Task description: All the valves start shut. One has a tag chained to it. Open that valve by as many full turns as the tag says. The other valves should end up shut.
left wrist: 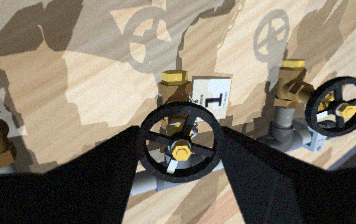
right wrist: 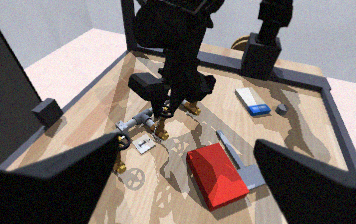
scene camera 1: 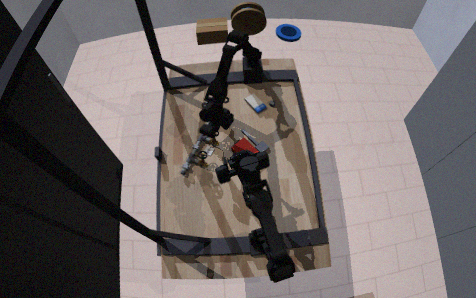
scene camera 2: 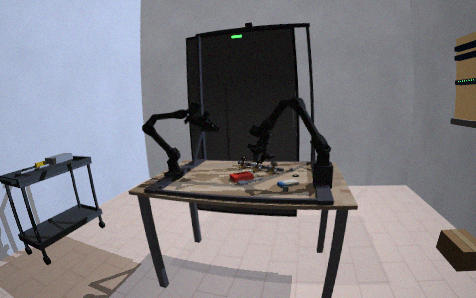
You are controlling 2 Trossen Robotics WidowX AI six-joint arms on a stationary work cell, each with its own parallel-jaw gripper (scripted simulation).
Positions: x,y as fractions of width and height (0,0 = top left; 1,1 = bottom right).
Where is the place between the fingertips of my left gripper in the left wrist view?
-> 0.50,0.60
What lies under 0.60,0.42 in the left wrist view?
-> A white tag.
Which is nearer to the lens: the red block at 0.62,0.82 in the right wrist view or the grey tool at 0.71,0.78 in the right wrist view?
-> The red block.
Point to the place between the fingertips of my right gripper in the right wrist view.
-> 0.53,0.64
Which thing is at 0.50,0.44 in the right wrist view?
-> My left gripper.
